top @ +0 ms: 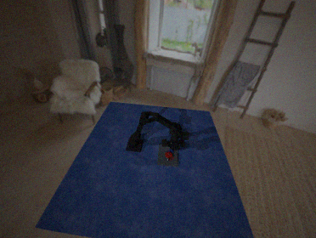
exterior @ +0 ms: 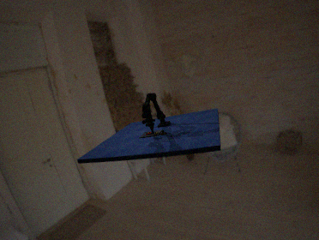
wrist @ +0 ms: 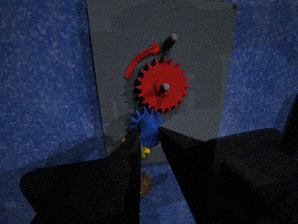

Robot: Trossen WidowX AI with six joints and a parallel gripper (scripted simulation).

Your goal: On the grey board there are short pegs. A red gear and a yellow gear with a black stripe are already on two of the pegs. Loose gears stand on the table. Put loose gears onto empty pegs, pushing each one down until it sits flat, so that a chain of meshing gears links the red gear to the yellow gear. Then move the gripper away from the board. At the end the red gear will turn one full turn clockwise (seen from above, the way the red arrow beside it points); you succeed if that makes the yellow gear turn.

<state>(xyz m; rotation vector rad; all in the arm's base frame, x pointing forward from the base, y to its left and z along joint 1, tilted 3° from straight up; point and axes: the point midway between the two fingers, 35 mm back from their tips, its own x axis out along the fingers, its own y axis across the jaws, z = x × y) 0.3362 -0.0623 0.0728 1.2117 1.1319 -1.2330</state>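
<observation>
Right now the blue gear is 10 mm below my gripper tip. From my gripper tip the other things lie so: grey board (40 mm below, 30 mm to the right, 30 mm behind); then red gear (40 mm to the right, 30 mm below, 30 mm behind); then yellow gear (30 mm to the left, 30 mm below, 20 mm ahead).
</observation>
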